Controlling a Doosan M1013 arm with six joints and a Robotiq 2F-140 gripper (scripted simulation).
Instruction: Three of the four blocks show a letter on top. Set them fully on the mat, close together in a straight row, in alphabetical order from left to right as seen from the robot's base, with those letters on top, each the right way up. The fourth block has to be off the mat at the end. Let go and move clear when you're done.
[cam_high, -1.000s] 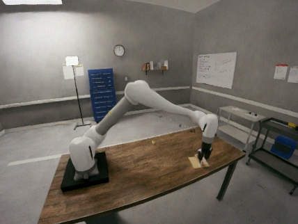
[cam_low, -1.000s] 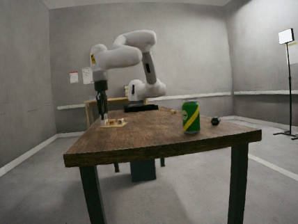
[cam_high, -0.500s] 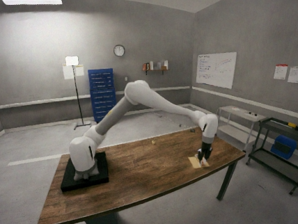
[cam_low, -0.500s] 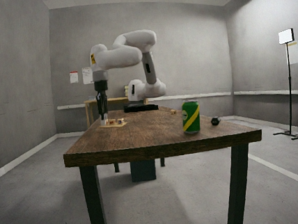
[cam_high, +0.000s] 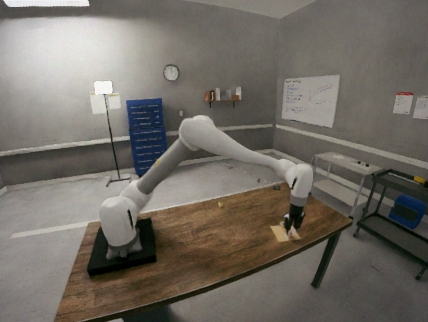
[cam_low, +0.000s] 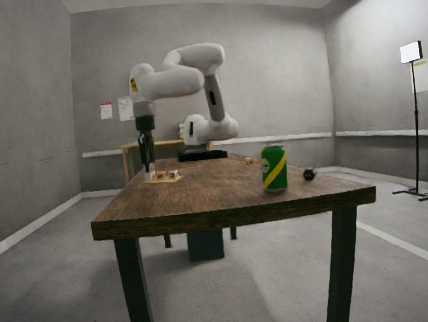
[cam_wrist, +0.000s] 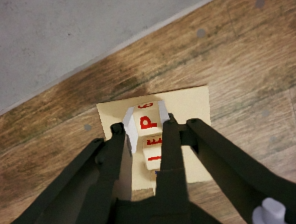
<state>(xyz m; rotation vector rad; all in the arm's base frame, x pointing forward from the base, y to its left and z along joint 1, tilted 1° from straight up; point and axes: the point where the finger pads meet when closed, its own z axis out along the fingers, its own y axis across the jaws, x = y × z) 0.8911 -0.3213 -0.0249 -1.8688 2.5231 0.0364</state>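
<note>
Right now my hand is 50 mm to the right of the tan mat, 30 mm above it and 10 mm short of it. The rest, counted from my hand: green can 430 mm ahead, 330 mm to the left, 30 mm above; then dark object 500 mm to the left, 340 mm ahead, 20 mm below.
</note>
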